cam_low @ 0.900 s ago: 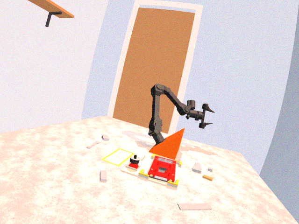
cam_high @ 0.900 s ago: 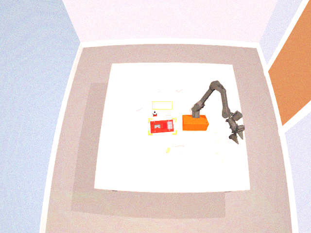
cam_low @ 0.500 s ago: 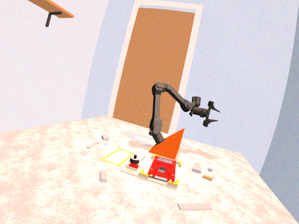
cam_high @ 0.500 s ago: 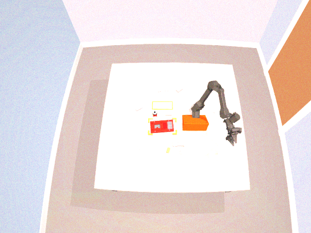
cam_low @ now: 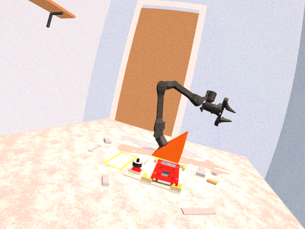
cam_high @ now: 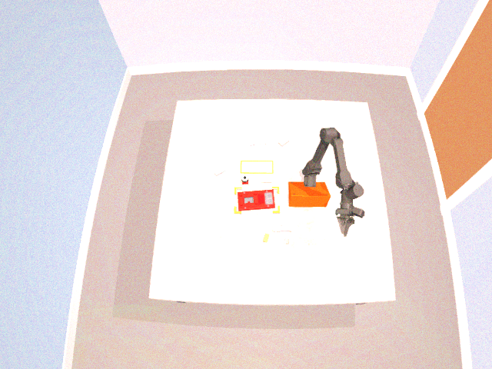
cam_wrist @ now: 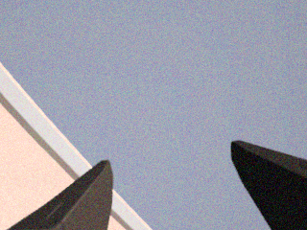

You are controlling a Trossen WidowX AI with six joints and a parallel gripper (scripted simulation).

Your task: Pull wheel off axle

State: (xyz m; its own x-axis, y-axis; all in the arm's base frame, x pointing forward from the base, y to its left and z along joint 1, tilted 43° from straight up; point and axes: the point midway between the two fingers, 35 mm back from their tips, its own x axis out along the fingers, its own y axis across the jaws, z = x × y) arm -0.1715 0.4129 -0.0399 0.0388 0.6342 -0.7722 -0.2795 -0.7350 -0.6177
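My gripper tip is 510 mm short of the wheel, 360 mm to the left of it and 270 mm above it. The rest, counted from my gripper tip: black axle 510 mm ahead, 360 mm to the right, 270 mm below.
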